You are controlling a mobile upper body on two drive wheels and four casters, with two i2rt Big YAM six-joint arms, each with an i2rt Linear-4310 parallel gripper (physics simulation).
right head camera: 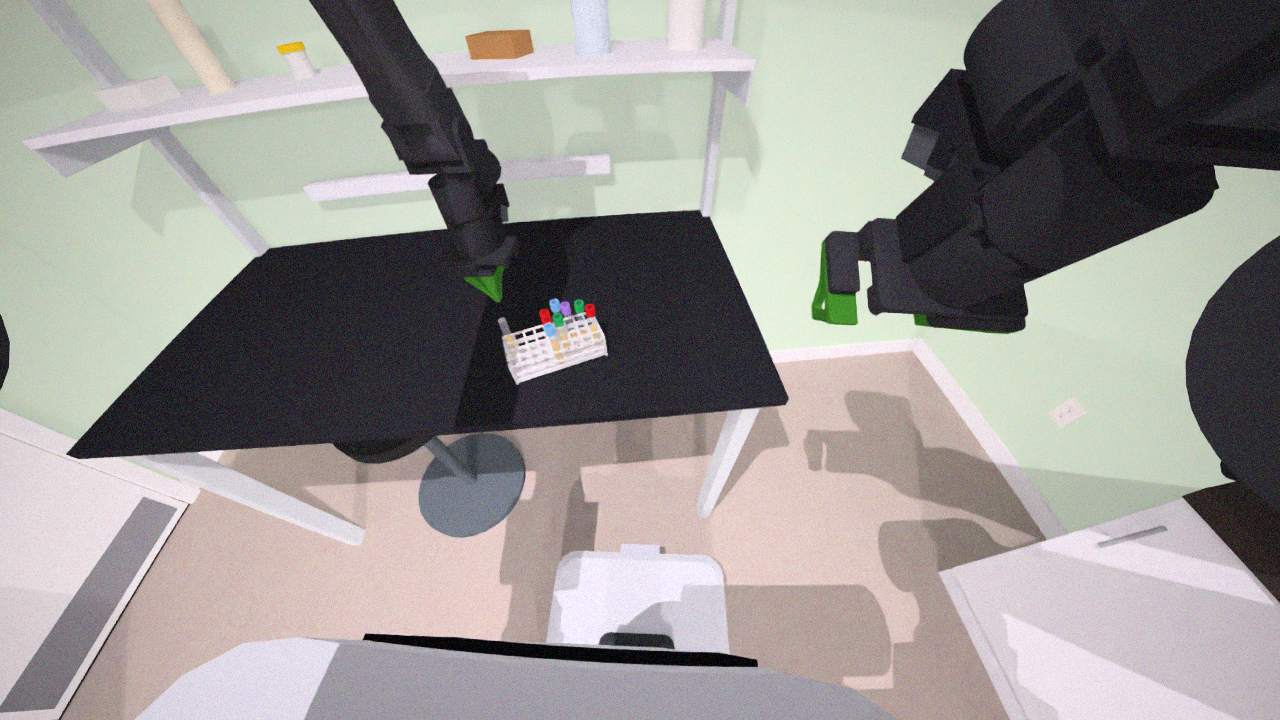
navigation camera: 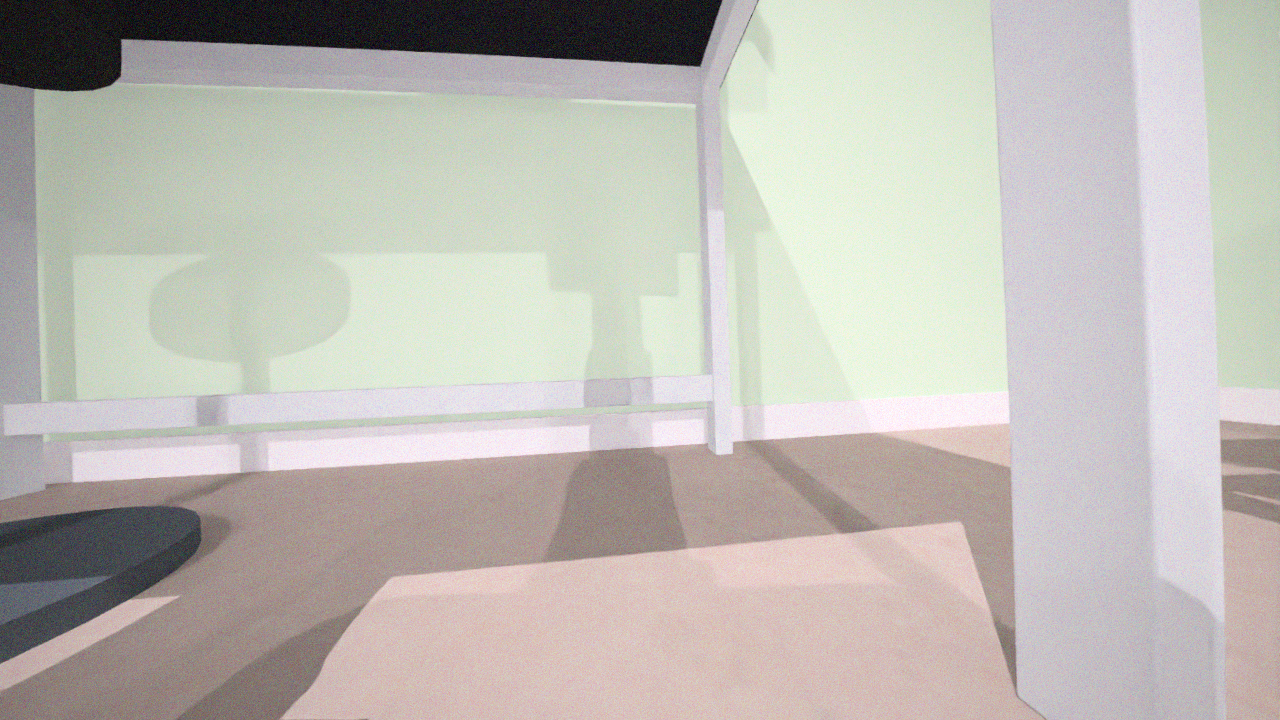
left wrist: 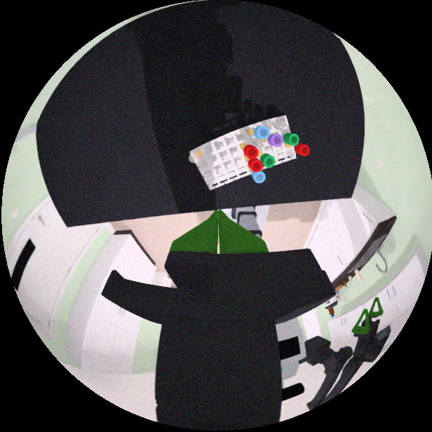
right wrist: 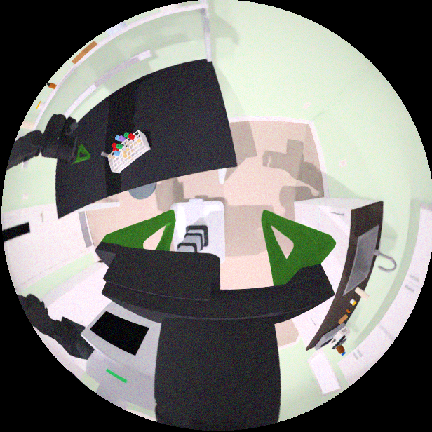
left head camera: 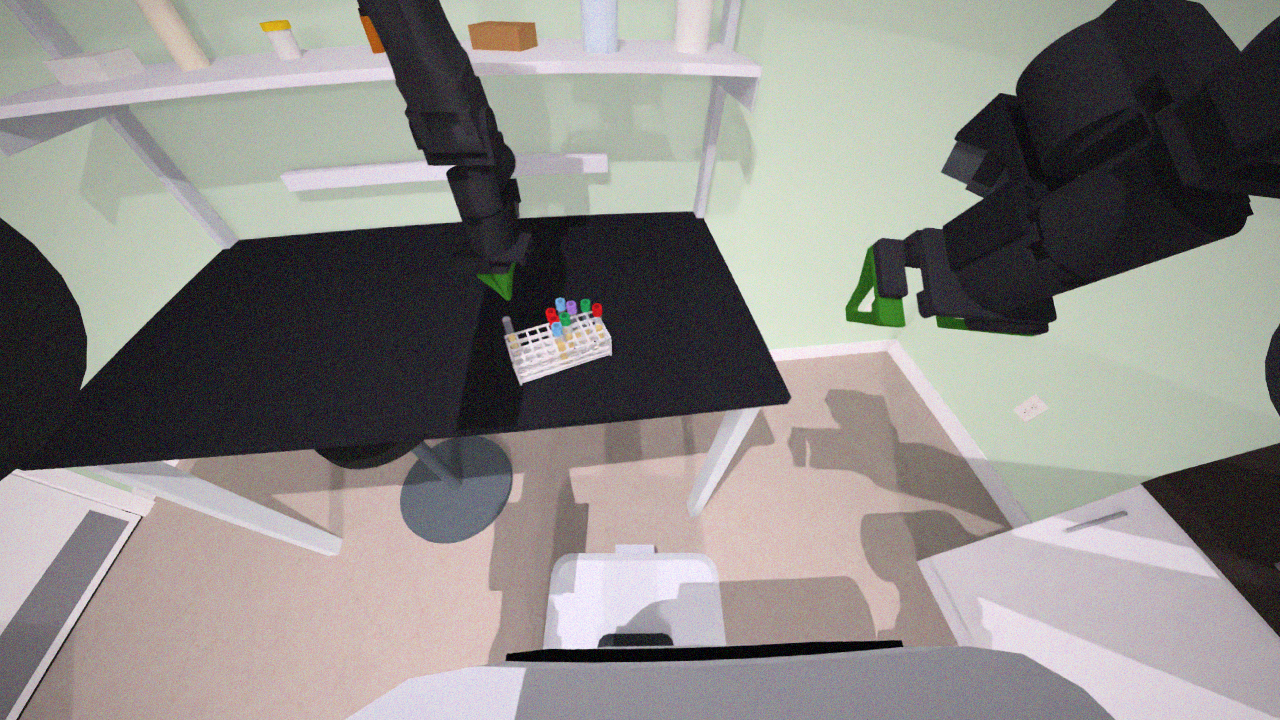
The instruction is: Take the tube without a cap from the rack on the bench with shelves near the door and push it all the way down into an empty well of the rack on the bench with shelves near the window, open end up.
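Observation:
A white rack (left head camera: 562, 360) (right head camera: 556, 358) (left wrist: 204, 172) (right wrist: 131, 161) stands on the black bench (left head camera: 358, 349) (right head camera: 340, 358) (left wrist: 100, 125) (right wrist: 175, 110). It holds several tubes with red, green, blue and purple caps. The uncapped tube (left head camera: 507, 325) (right head camera: 503, 326) (right wrist: 104, 154) stands upright in the rack's far left corner, its open end up. My left gripper (left head camera: 510, 297) (right head camera: 499, 299) (left wrist: 218, 214) is shut and empty, fingertips together, above the bench a little behind that tube. My right gripper (right wrist: 218, 214) is open and empty, off to the right of the bench. Whether the tube touches the left fingertips is hard to tell.
A shelf (left head camera: 340, 76) (right head camera: 358, 86) with bottles and a brown box (left head camera: 503, 35) (right head camera: 499, 43) runs above the back of the bench. A round stool base (left head camera: 456, 492) (right head camera: 474, 488) is under it. A bench leg (navigation camera: 1074, 358) stands at the right in the navigation view.

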